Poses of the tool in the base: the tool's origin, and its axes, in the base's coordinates. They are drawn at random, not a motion.
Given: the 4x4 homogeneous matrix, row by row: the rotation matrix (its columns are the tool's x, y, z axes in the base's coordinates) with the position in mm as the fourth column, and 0 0 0 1 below. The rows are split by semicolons.
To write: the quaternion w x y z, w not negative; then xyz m. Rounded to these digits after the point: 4 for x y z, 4 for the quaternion.
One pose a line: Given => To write
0.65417 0.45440 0.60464 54.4; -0.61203 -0.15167 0.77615 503.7; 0.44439 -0.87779 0.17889 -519.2; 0 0 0 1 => 0.6483 -0.6378 0.0618 -0.4112 0.0544 0.5037 -0.5192
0.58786 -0.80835 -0.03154 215.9; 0.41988 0.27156 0.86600 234.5; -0.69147 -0.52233 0.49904 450.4; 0 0 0 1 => 0.7679 -0.4520 0.2149 0.3999 0.2159 0.2345 0.4504
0.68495 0.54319 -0.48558 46.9; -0.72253 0.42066 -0.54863 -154.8; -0.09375 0.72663 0.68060 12.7; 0 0 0 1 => 0.8346 0.3820 -0.1174 -0.3791 0.0469 -0.1548 0.0127
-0.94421 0.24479 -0.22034 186.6; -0.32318 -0.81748 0.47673 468.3; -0.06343 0.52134 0.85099 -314.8; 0 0 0 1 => 0.1494 0.0746 -0.2626 -0.9504 0.1866 0.4683 -0.3148
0.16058 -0.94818 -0.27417 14.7; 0.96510 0.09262 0.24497 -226.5; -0.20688 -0.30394 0.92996 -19.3; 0 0 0 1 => 0.7388 -0.1857 -0.0228 0.6474 0.0147 -0.2265 -0.0193
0.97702 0.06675 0.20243 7.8; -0.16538 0.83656 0.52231 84.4; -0.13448 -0.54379 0.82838 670.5; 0 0 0 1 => 0.9542 -0.2793 0.0883 -0.0608 0.0078 0.0844 0.6705
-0.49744 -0.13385 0.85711 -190.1; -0.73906 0.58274 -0.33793 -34.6; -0.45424 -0.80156 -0.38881 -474.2; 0 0 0 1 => 0.4173 -0.2778 0.7857 -0.3626 -0.1901 -0.0346 -0.4742
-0.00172 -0.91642 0.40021 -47.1; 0.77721 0.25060 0.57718 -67.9; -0.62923 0.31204 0.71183 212.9; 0 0 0 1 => 0.7001 -0.0947 0.3676 0.6048 -0.0471 -0.0679 0.2129
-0.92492 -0.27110 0.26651 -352.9; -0.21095 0.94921 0.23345 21.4; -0.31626 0.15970 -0.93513 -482.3; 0 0 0 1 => 0.1493 -0.1235 0.9759 0.1007 -0.3529 0.0214 -0.4823
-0.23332 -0.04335 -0.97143 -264.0; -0.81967 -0.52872 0.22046 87.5; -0.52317 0.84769 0.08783 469.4; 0 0 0 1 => 0.2854 0.5494 -0.3927 -0.6800 -0.2640 0.0875 0.4694
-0.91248 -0.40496 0.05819 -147.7; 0.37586 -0.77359 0.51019 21.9; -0.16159 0.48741 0.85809 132.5; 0 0 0 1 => 0.2074 -0.0275 0.2650 0.9413 -0.1477 0.0219 0.1325
